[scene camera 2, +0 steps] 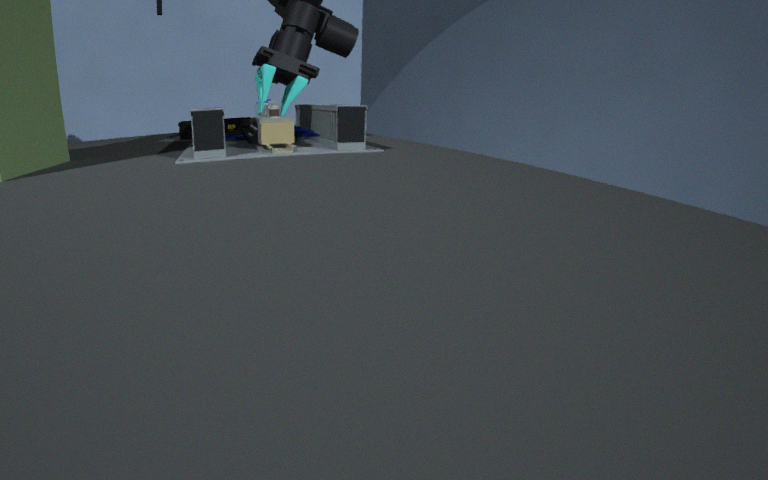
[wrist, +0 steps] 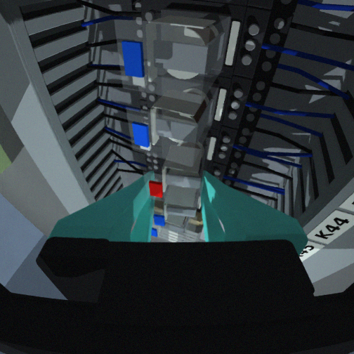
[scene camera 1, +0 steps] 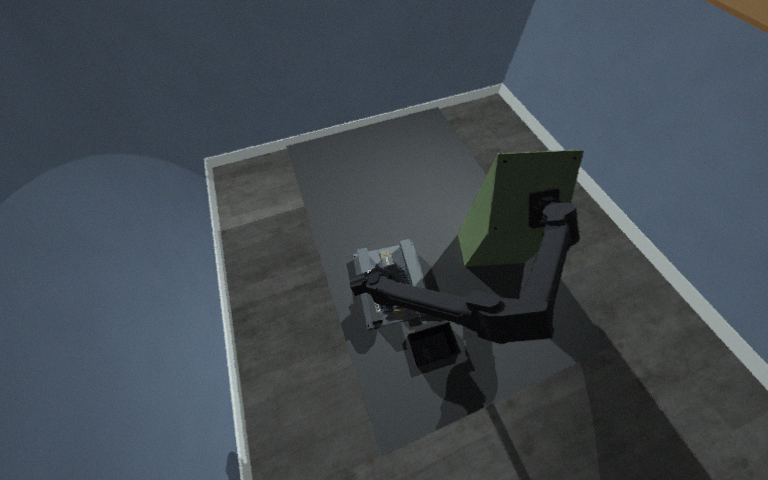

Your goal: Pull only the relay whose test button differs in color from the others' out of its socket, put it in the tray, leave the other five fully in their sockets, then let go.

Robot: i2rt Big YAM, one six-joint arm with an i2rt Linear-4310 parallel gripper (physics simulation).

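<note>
A row of clear relays stands in black sockets between slotted ducts. The relay with the red button (wrist: 182, 181) is in the row; the buttons I can see on the others are blue. My gripper (wrist: 177, 178) (scene camera 2: 270, 114) is closed in around the red-button relay, one teal finger against each side. The red button (wrist: 156, 189) shows beside the left fingertip. The relay looks upright and still in line with its neighbours; its socket is hidden. The black tray (scene camera 1: 411, 349) stands beside the panel, below it in scene camera 1. There the fingertips are hidden by the arm.
Grey slotted ducts (scene camera 1: 412, 260) (scene camera 2: 208, 133) (scene camera 2: 351, 127) flank the relay row. Blue and black wires run from the sockets into them. A beige end block (scene camera 2: 276, 132) stands at the row's end. The green pedestal (scene camera 1: 521, 209) carries the arm's base.
</note>
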